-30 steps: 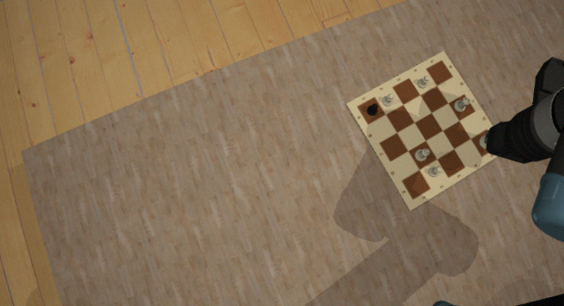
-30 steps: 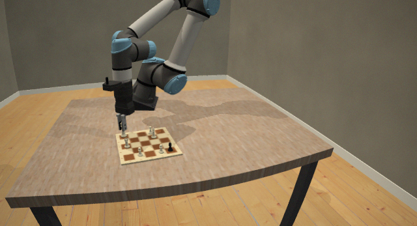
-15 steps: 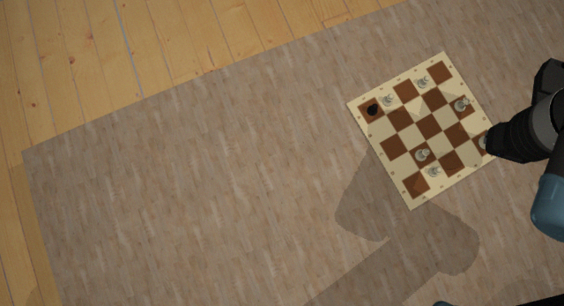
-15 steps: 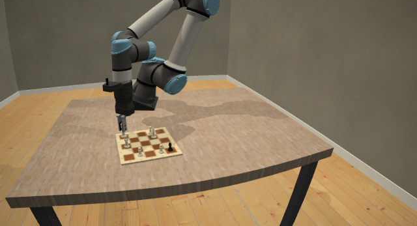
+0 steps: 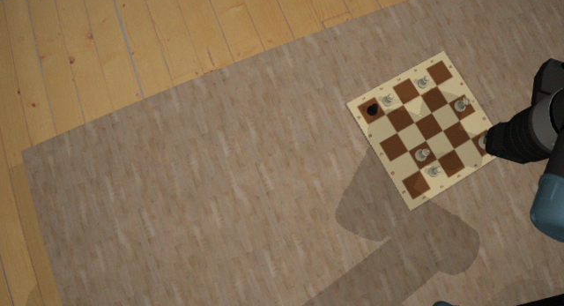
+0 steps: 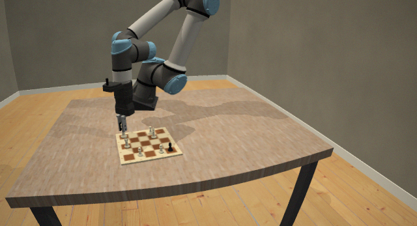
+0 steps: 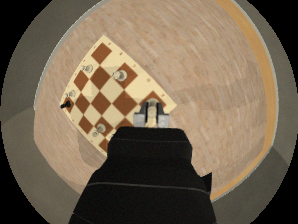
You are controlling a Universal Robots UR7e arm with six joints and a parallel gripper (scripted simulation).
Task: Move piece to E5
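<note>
Right now the white chess piece is 10 mm below my hand. The rest, counted from my hand: chessboard: 100 mm to the left, 50 mm below, 50 mm ahead; then black pawn: 190 mm to the left, 100 mm ahead, 30 mm below.
</note>
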